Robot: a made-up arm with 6 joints.
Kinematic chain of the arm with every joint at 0, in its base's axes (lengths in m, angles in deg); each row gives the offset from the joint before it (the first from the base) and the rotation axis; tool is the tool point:
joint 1: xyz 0 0 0.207 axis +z
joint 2: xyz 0 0 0 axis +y
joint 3: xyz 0 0 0.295 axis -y
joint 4: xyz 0 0 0 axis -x
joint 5: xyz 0.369 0 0 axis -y
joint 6: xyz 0 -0.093 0 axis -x
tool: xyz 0 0 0
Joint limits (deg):
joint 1: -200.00..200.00
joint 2: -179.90..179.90
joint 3: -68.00..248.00
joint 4: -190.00..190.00
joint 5: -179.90..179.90
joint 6: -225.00..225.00
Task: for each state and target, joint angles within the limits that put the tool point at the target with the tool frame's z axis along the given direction. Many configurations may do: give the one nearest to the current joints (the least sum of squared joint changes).
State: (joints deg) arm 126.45 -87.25 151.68 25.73 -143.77 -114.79
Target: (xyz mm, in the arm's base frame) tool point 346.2 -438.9 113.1 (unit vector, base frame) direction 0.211 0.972 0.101
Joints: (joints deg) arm 118.72 -62.67 154.51 4.89 -115.63 -137.01
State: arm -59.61 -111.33 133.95 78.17 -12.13 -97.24
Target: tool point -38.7 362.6 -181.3 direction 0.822 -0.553 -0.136
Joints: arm -79.74 -92.92 153.02 106.57 17.97 -59.33
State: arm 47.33 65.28 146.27 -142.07 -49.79 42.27
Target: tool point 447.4 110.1 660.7 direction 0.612 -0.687 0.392
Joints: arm 3.84 62.86 129.27 -149.24 -40.66 26.09
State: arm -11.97 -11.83 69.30 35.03 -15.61 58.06
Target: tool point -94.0 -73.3 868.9 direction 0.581 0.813 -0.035
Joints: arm 6.05 -11.65 74.22 47.38 -7.36 84.21
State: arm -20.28 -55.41 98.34 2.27 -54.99 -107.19
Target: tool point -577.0 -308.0 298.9 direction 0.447 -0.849 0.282
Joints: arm 20.02 -70.65 112.55 -9.14 -50.39 -100.83
